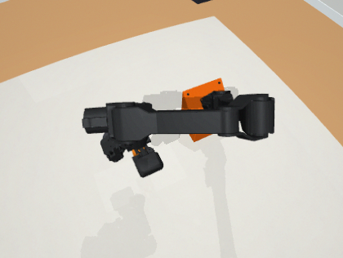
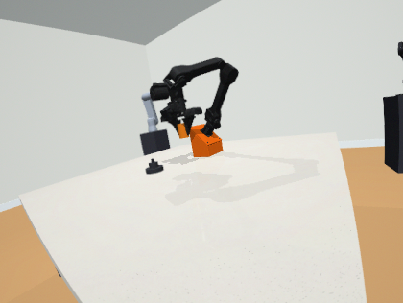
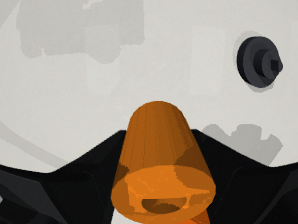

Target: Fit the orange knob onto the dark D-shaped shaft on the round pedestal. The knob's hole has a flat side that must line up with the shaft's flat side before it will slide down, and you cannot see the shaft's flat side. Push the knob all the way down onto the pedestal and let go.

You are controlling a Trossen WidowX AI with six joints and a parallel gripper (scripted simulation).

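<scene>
The round pedestal lies 30 mm ahead of my gripper tip, 180 mm to the right of it and 110 mm below it. The rest, counted from my gripper tip: orange knob 20 mm above.
</scene>
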